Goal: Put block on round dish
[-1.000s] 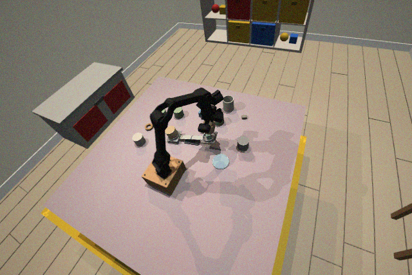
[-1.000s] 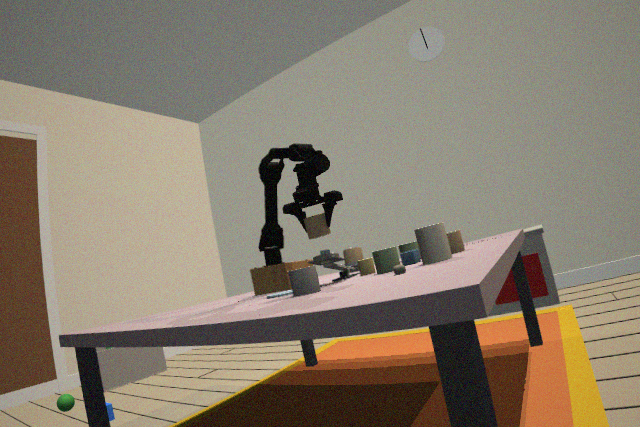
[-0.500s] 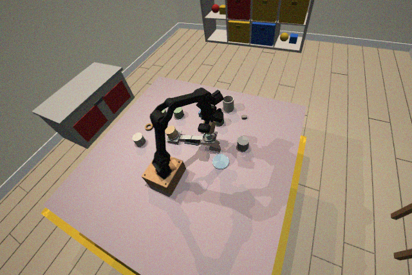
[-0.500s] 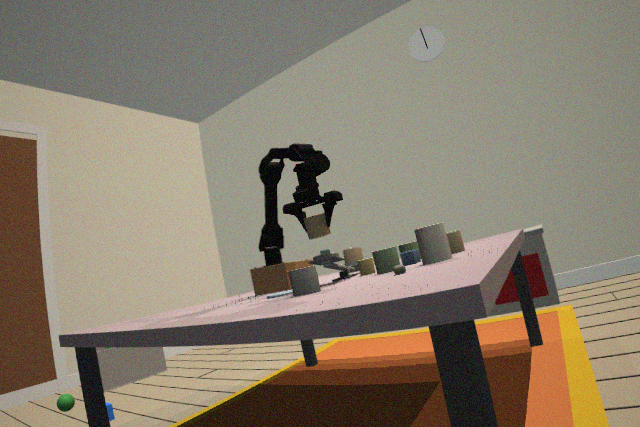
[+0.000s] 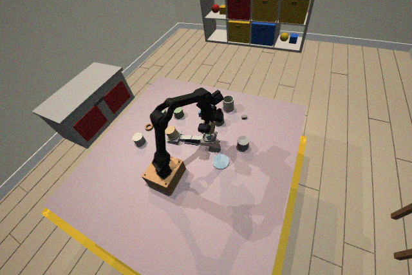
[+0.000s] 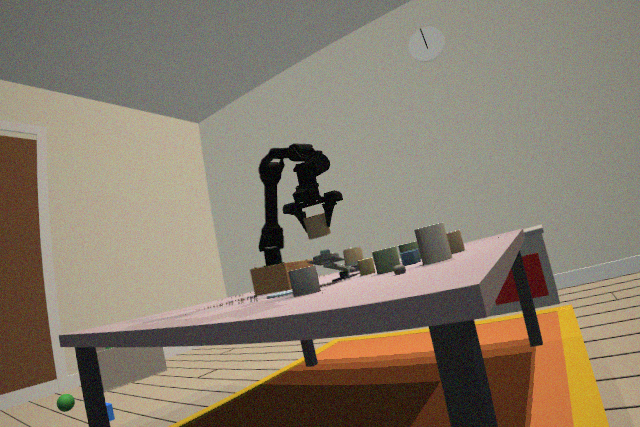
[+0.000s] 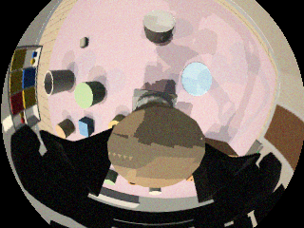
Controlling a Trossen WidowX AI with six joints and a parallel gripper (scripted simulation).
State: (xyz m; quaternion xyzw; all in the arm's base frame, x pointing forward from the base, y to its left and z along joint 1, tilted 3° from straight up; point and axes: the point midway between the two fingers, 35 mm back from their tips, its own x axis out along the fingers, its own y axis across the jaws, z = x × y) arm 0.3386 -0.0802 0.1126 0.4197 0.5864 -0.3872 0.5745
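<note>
Right now my gripper tip is 170 mm above the pale blue round dish, 120 mm to the left of it and 80 mm past it. Also, from my gripper tip: dark block: 300 mm ahead, 160 mm below, 70 mm to the right; grey cylinder: 170 mm to the right, 130 mm below, 100 mm ahead; cream cylinder: 440 mm to the left, 230 mm behind, 130 mm below.
</note>
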